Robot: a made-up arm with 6 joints. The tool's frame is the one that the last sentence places.
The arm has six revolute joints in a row. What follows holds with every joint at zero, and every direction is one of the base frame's.
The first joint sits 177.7 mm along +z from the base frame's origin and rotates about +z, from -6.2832 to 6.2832 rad.
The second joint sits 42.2 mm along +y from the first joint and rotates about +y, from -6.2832 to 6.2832 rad.
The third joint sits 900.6 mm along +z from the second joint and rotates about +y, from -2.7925 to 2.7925 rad.
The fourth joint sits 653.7 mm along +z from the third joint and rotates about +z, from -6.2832 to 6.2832 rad.
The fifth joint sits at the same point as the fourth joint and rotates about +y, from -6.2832 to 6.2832 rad.
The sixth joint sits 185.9 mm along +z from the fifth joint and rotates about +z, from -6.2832 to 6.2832 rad.
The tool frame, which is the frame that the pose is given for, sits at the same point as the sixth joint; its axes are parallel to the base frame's.
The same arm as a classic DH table. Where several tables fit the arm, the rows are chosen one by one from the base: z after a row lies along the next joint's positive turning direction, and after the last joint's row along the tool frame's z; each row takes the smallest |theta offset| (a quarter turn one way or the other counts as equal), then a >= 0, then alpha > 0; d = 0 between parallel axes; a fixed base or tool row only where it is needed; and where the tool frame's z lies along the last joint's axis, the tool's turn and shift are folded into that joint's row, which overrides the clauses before.
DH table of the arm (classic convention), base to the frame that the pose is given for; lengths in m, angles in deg. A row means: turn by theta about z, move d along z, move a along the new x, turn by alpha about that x. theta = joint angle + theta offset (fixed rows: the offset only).
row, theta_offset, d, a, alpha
joint 1, 0, 0.1777, 0, -90
joint 2, -90, 0, 0.9006, 0
joint 3, 90, 0.0422, 0, 90
joint 4, 0, 0.6537, 0, -90
joint 5, 0, 0, 0, 90
joint 6, 0, 0.1859, 0, 0
Joint limits (deg, base to tool): -360..360 -360..360 -160..160 -360..360 -360..360 -360..360

